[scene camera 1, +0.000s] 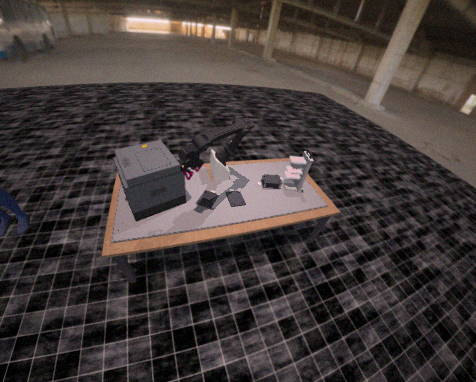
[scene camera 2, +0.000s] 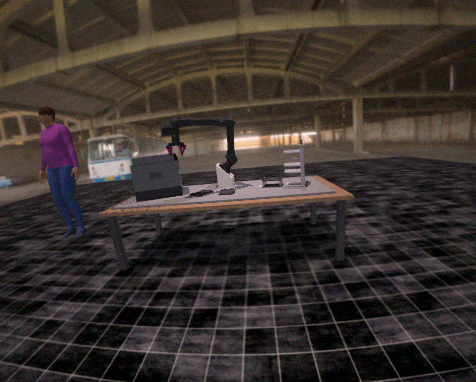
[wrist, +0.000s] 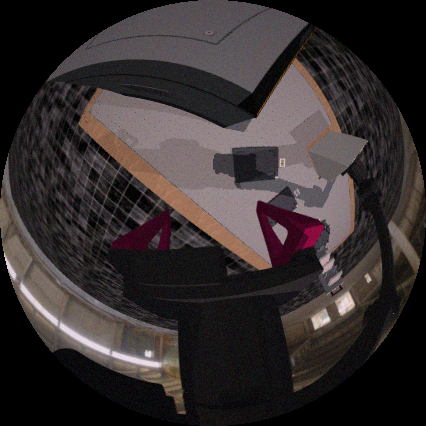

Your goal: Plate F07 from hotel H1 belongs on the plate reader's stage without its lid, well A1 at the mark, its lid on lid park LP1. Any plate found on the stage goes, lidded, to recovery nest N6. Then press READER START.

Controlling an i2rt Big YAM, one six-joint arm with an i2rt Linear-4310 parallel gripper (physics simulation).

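Frame: origin at the arm's base, x ahead, y right, z down, level; metres.
Seen in the pictures: gripper, between the fingertips: (scene camera 1: 192,175) (scene camera 2: 176,155) (wrist: 213,209); arm's base, origin of its link: (scene camera 1: 219,159) (scene camera 2: 224,169) (wrist: 350,161).
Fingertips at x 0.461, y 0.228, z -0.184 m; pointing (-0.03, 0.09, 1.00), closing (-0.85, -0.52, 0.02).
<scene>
Offsets run from my fingertips to a thing's top centre. "spot": to the spot under its first point.
My gripper (scene camera 1: 192,172) (scene camera 2: 176,151) (wrist: 213,209) is open and empty, high above the table beside the reader's top edge. The plate reader {dx -0.180, dy +0.302, dz -0.021 m} (scene camera 1: 157,192) (scene camera 2: 157,175) (wrist: 165,30) is a big grey box at the left end, its top down; the stage inside is hidden. Recovery nest N6 {dx -0.125, dy -0.110, dz +0.314 m} (scene camera 1: 207,200) (wrist: 265,165) is a dark tray near the reader, with no plate seen on it. A flat dark pad {spot: dx -0.121, dy -0.336, dz +0.322 m} (scene camera 1: 236,198) (wrist: 283,198), whose label is too small to read, lies beside it. Hotel H1 (scene camera 1: 305,172) (scene camera 2: 302,167) holds several pale plates {dx -0.290, dy -0.855, dz +0.046 m} (scene camera 1: 297,160); F07 cannot be told apart.
A dark raised tray (scene camera 1: 271,181) (scene camera 2: 272,182) stands just left of the hotel. The arm's white base (scene camera 1: 218,169) (scene camera 2: 225,177) (wrist: 337,152) stands at the table's back edge. A yellow mark {spot: dx -0.314, dy +0.341, dz -0.020 m} (scene camera 1: 144,146) shows on the reader's top. A person (scene camera 2: 59,145) stands left of the table.
</scene>
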